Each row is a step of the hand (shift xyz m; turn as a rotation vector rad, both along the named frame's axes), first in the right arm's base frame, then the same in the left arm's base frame.
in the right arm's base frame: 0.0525 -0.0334 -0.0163 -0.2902 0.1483 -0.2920
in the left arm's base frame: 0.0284 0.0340 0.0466 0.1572 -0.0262 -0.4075
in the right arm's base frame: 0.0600 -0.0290 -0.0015 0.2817 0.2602 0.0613
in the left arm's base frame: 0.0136 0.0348 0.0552 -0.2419 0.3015 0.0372
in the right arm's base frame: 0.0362 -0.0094 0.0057 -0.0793 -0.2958 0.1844
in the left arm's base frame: -0.0020 0.0214 0.0311 0.0569 -0.2737 0.2228
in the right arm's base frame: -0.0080 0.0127 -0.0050 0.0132 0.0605 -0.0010
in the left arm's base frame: -0.0035 0.0016 -0.0154 -0.0393 0.0366 -0.0308
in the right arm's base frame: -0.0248 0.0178 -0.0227 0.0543 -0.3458 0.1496
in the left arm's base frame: 0.0084 -0.0011 -0.0371 0.1017 -0.1754 0.3222
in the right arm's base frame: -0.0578 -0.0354 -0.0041 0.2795 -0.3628 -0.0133
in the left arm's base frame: 0.0317 -0.0581 -0.0153 0.2137 0.0675 0.3996
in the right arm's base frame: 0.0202 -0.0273 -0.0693 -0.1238 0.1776 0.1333
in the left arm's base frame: 0.0682 0.0361 -0.0014 -0.2025 -0.0817 -0.1301
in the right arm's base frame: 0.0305 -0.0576 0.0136 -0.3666 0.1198 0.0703
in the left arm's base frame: 0.0234 -0.0073 0.0619 -0.0928 -0.2656 -0.2730
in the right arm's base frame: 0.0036 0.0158 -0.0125 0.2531 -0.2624 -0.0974
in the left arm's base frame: -0.0010 0.0154 -0.0135 0.2163 0.1291 0.2810
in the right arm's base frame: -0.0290 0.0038 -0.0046 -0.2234 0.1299 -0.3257
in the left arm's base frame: 0.0040 -0.0187 -0.0226 0.1878 0.0334 -0.3694
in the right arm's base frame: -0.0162 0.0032 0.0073 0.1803 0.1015 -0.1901
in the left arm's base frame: -0.0060 -0.0146 -0.0088 0.0615 0.2715 -0.0385
